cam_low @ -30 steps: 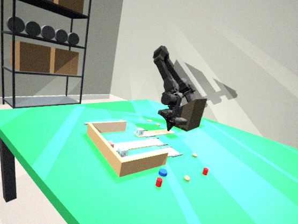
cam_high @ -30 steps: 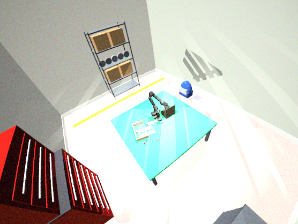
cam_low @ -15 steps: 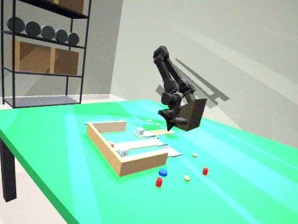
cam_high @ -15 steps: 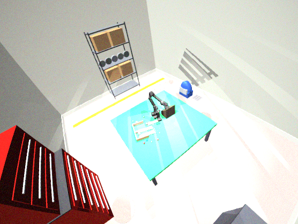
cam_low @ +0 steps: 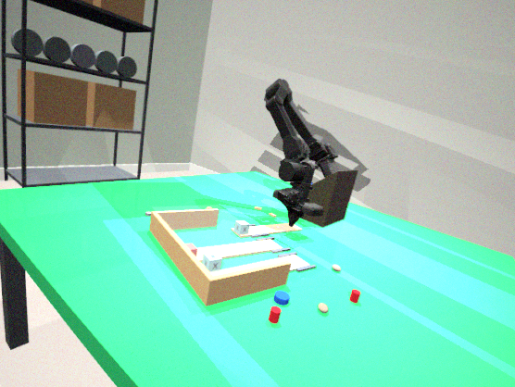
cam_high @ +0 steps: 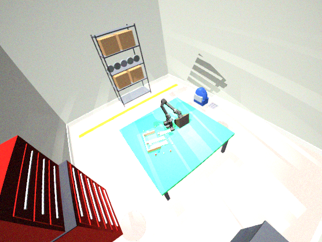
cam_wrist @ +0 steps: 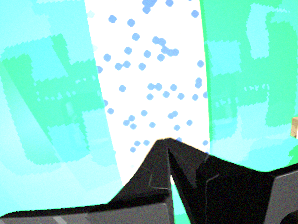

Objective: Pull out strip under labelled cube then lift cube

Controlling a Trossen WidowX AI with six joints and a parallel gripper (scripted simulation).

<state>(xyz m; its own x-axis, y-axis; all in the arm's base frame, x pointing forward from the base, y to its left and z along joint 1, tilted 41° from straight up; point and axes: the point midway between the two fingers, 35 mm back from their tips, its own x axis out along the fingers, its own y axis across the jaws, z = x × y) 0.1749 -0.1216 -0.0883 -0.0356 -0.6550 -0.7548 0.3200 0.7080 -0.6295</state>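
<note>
Right now my gripper tip is 90 mm short of the blue-dotted strip and 30 mm to the left of it. Round my gripper tip: blue disc (370 mm ahead, 180 mm to the left).
</note>
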